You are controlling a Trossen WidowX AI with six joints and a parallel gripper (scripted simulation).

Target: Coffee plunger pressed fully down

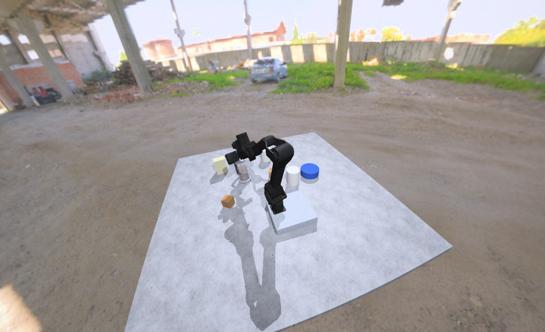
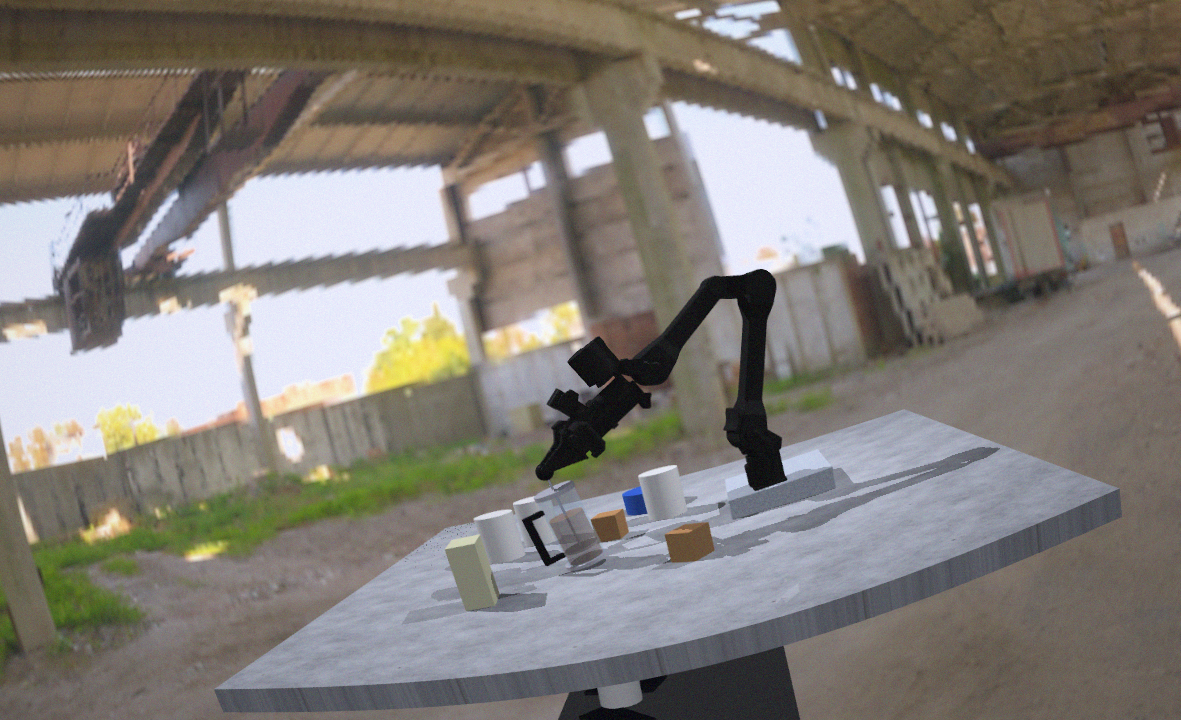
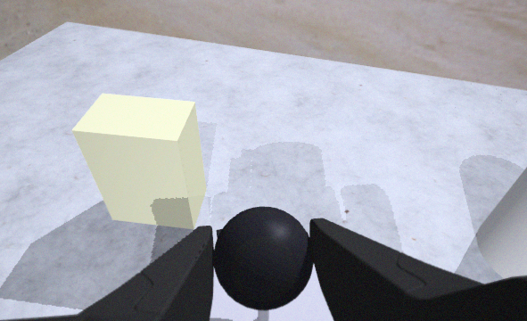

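The coffee press is 10 mm behind my gripper tip and 90 mm below it. Round my gripper tip: pale yellow block (130 mm ahead, 120 mm to the left, 130 mm below); blue disc (150 mm behind, 430 mm to the right, 160 mm below).
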